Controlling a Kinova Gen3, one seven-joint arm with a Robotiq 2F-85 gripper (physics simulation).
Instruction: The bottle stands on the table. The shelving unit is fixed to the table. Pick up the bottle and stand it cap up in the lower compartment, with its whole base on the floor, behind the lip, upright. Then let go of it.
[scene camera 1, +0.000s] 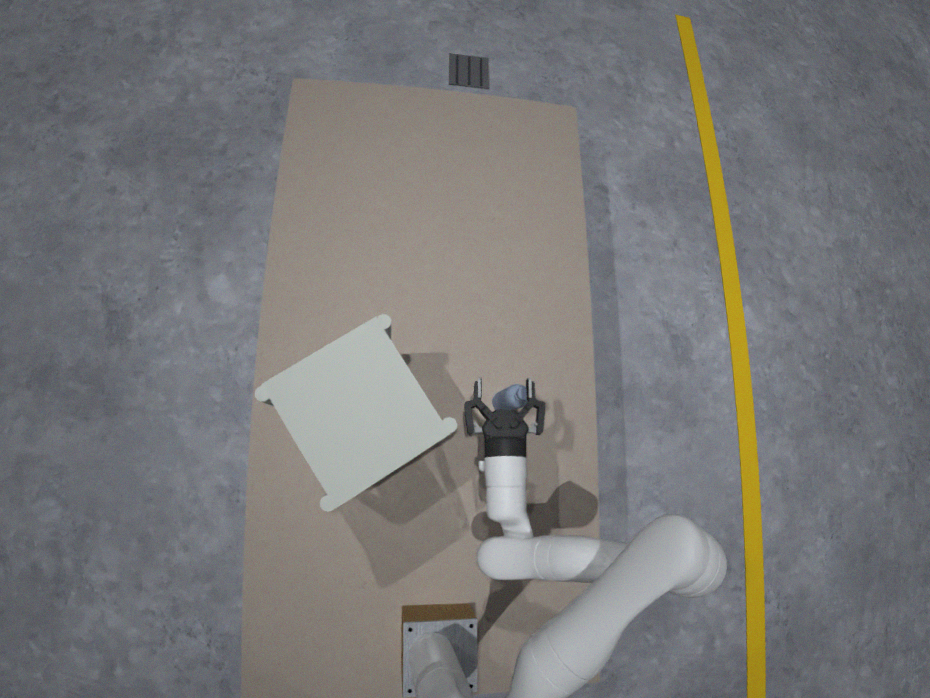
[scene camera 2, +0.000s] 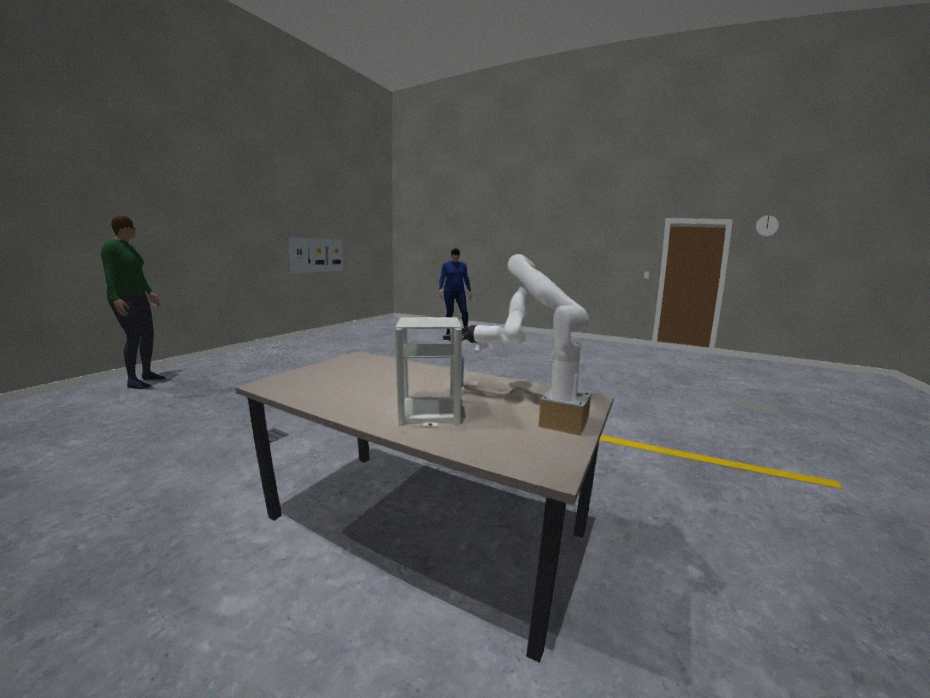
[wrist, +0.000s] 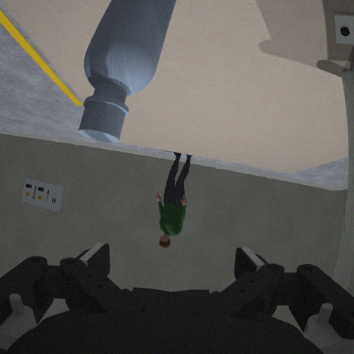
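Seen in the pictures: gripper, fingertip midpoint: (scene camera 1: 504, 378) (scene camera 2: 448, 333); arm's base, origin of the base link: (scene camera 1: 430, 654) (scene camera 2: 563, 397).
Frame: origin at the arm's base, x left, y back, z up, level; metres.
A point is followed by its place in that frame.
Note:
The blue-grey bottle (scene camera 1: 509, 397) {x -0.216, y -0.510, z 0.040 m} (wrist: 125, 55) stands upright on the table (scene camera 1: 428, 187) {x -0.111, y -1.090, z -0.110 m} (scene camera 2: 330, 383) {x -0.010, y -1.087, z -0.110 m} (wrist: 225, 75), cap up; the wrist view shows it upside down. In scene camera 2 it is mostly hidden behind the shelving unit. My gripper (scene camera 1: 504, 386) {x -0.181, y -0.537, z 0.152 m} (scene camera 2: 467, 332) (wrist: 171, 260) is open, empty and level, pointing away from the base. It is higher than the cap; seen from above, the bottle lies between the fingers, nearer the right one. The pale shelving unit (scene camera 1: 360, 413) {x 0.081, y -0.491, z 0.250 m} (scene camera 2: 428, 323) {x 0.121, y -0.482, z 0.250 m} (wrist: 348, 150) stands left of the gripper in scene camera 1. Its lower compartment shows in scene camera 2.
The unit's corner post (scene camera 2: 456, 383) {x 0.155, y -0.355, z 0.051 m} rises close to the gripper in scene camera 2. The arm's mounting block (scene camera 1: 439, 612) {x -0.031, y -0.065, z -0.055 m} (scene camera 2: 563, 413) {x 0.059, y 0.012, z -0.039 m} is at the table's near end. A person in green (scene camera 2: 126, 285) (wrist: 172, 217) and one in blue (scene camera 2: 454, 277) stand away from the table.

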